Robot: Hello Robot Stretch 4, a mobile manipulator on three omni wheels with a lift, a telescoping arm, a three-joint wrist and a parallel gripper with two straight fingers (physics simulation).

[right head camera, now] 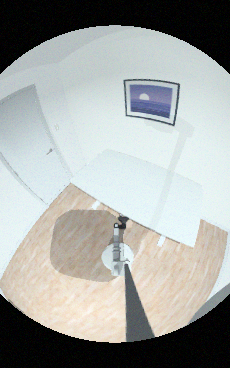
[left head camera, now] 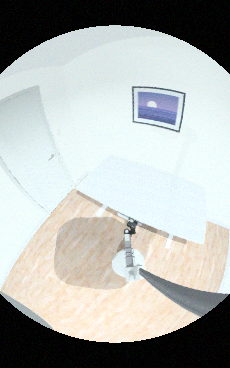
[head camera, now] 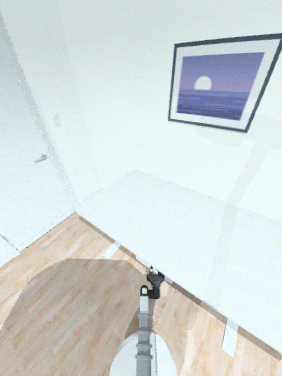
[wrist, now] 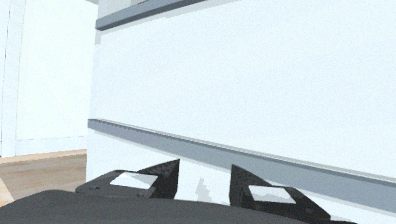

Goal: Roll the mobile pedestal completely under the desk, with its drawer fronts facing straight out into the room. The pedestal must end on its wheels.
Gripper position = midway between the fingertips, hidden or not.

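Observation:
My gripper (wrist: pixel 204 177) is in the scene, and so is a white desk (head camera: pixel 218 252), which I can also see in the right head camera view (right head camera: pixel 159 199) and the left head camera view (left head camera: pixel 162 200). There's a framed picture (left head camera: pixel 157 106) as well.

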